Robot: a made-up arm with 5 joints. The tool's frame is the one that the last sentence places.
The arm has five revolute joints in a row. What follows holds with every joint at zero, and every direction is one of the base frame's. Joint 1 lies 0.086 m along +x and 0.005 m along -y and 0.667 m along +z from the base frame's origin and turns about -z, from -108.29 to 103.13 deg. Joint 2 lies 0.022 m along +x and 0.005 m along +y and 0.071 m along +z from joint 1 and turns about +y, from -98.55 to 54.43 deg. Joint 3 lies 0.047 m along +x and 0.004 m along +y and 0.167 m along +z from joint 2 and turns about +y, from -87.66 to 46.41 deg. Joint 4 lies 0.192 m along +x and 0.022 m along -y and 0.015 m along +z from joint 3 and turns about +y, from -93.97 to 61.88 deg. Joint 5 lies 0.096 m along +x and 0.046 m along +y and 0.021 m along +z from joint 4 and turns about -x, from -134.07 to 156.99 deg. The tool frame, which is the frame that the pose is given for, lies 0.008 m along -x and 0.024 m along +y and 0.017 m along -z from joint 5; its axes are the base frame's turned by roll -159.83, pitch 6.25 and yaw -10.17 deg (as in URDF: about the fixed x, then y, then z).
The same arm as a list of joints. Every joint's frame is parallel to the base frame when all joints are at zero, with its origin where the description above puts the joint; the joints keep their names.
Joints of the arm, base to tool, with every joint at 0 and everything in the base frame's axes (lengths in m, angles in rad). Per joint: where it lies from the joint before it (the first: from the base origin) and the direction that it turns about. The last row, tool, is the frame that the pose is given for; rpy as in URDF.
joint 1: axis 0 0 -1 offset 0.0860 -0.0050 0.6670
joint 2: axis 0 1 0 offset 0.0220 0.0050 0.0710
joint 3: axis 0 1 0 offset 0.0470 0.0040 0.1670
joint 4: axis 0 1 0 offset 0.1920 -0.0220 0.0150
joint 5: axis -1 0 0 offset 0.0960 0.0460 0.0210
tool: offset -0.0080 0.0240 -0.0170 rpy -2.7896 0.1091 -0.1775
Joint limits (rad, base to tool): -1.8900..1.8000 -1.7200..0.9500 -1.5300..0.8100 -1.6401..1.0800 -2.3400..2.7400

